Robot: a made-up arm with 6 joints. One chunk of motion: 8 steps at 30 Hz.
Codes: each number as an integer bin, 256 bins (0 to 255) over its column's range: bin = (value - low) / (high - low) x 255, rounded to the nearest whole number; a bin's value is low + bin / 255 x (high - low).
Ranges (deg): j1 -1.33..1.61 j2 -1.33..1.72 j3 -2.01..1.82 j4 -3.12..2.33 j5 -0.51..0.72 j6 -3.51..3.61
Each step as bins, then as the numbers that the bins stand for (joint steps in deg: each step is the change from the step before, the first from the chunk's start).
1 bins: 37 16 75 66 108 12
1 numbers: -0.903 -1.139 -0.884 -1.709 0.011 -3.175
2 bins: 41 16 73 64 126 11
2 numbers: -0.857 -1.139 -0.914 -1.752 0.098 -3.203
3 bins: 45 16 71 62 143 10
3 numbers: -0.811 -1.139 -0.944 -1.795 0.180 -3.231
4 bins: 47 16 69 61 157 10
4 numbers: -0.788 -1.139 -0.974 -1.816 0.247 -3.231
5 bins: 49 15 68 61 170 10
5 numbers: -0.765 -1.151 -0.989 -1.816 0.310 -3.231
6 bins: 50 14 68 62 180 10
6 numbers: -0.754 -1.163 -0.989 -1.795 0.358 -3.231
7 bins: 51 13 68 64 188 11
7 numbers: -0.742 -1.175 -0.989 -1.752 0.397 -3.203
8 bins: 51 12 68 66 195 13
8 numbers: -0.742 -1.186 -0.989 -1.709 0.431 -3.147
